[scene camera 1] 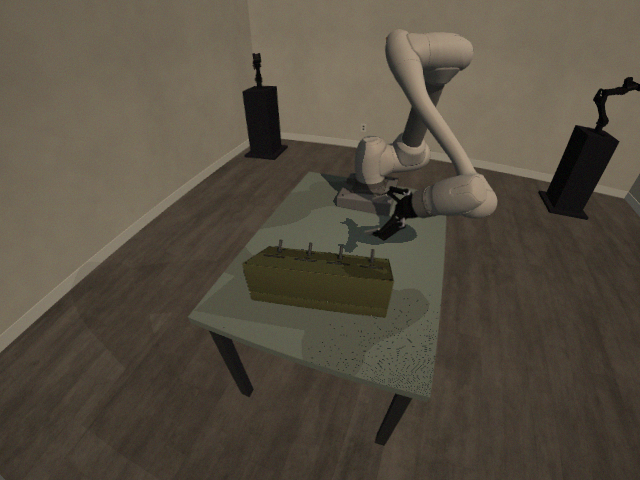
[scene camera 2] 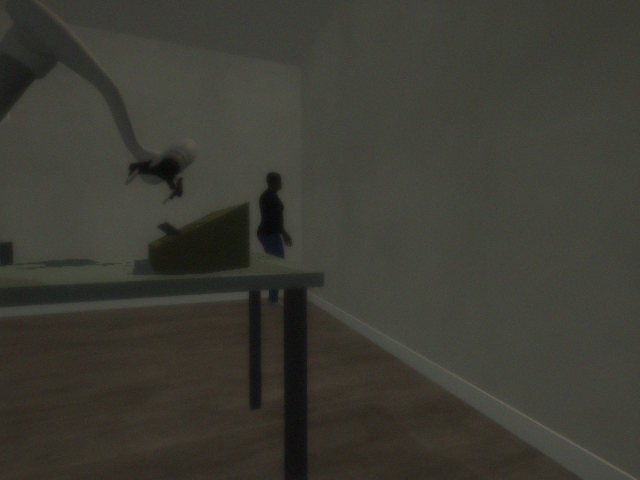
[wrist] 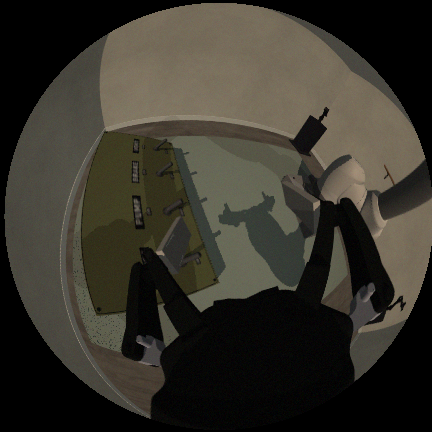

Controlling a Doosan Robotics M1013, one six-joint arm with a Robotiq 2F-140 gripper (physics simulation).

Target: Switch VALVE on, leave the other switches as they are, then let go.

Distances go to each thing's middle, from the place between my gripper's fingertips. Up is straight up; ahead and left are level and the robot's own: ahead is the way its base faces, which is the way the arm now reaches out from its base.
Labels:
Right now my hand is 170 mm above the sloped switch panel [scene camera 1: 351, 284], 160 mm short of it and 140 mm to the left of it.

